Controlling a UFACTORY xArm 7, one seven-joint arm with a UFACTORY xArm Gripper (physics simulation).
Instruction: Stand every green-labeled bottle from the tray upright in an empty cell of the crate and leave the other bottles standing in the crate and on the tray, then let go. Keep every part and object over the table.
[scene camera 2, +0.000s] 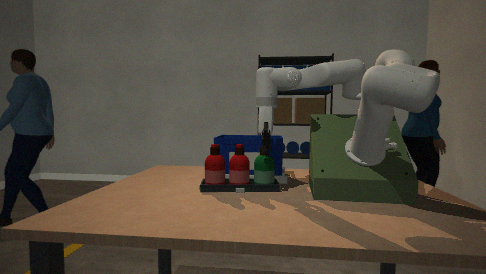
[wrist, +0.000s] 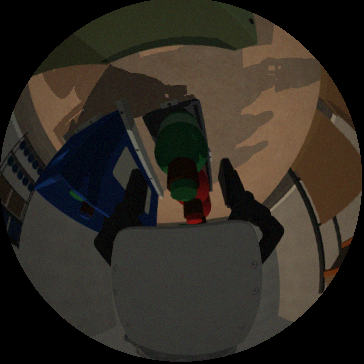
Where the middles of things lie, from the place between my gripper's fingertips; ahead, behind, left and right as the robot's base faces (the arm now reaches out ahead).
The green bottle (wrist: 180, 150) is 1 cm ahead of my hand and 5 cm below it.
